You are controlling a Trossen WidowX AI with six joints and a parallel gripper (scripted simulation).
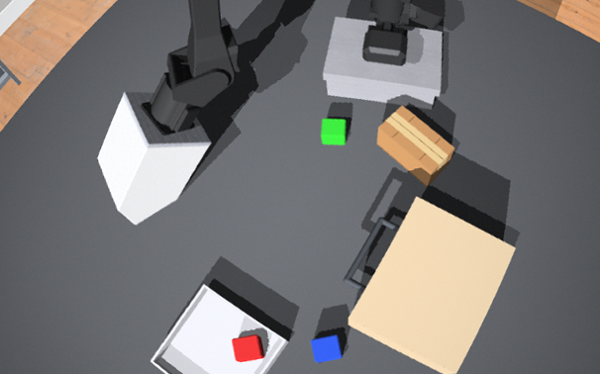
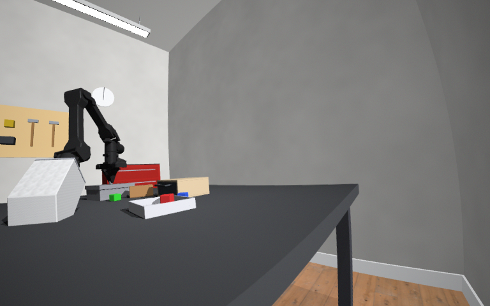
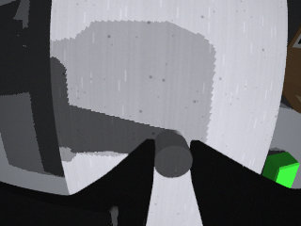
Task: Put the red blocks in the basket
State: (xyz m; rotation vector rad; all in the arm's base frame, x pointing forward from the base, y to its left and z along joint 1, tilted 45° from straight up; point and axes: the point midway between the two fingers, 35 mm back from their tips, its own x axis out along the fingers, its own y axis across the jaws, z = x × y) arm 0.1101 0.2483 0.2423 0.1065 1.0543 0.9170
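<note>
My gripper is now 14 cm short of the brown cardboard box, 8 cm to the left of it and 7 cm above it. Also, from my hand: knobbed lid: 4 cm below; blue block: 27 cm ahead, 39 cm to the right, 10 cm below; tan drawer unit: 32 cm ahead, 23 cm to the right, 7 cm below.
</note>
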